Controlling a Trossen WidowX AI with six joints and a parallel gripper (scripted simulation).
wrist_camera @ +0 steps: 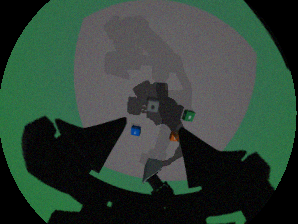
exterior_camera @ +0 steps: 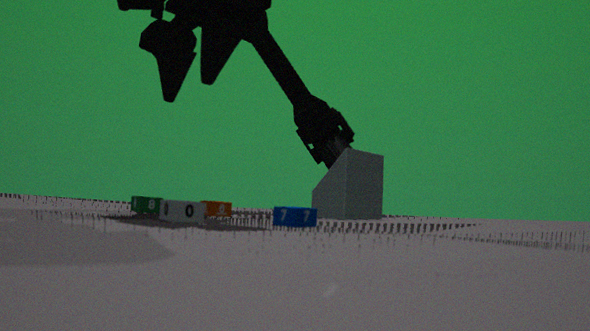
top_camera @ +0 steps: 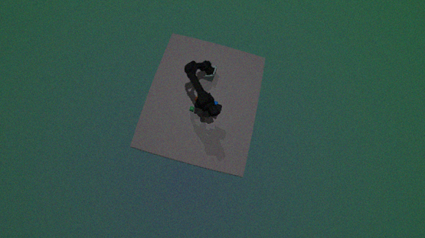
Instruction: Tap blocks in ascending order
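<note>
The white block lies 110 mm below my gripper tip. The rest, counted from my gripper tip: orange block: 100 mm behind, 100 mm to the right, 110 mm below; then blue block: 110 mm behind, 50 mm to the left, 110 mm below; then green block: 10 mm behind, 120 mm to the right, 110 mm below.
</note>
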